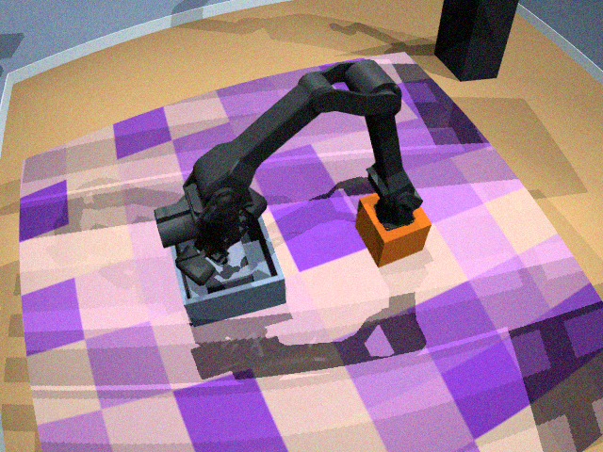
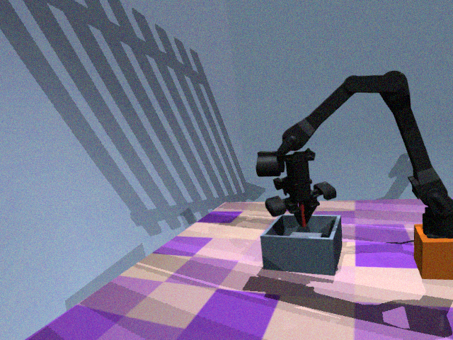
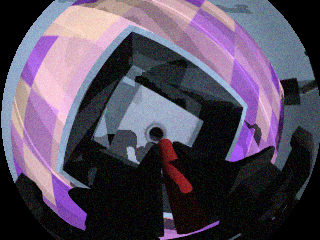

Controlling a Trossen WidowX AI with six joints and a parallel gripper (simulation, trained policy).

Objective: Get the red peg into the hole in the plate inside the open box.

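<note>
The red peg lies 1 cm to the left of my gripper tip and 3 cm above it. Also, from my gripper tip: dark grey box (8 cm below).
</note>
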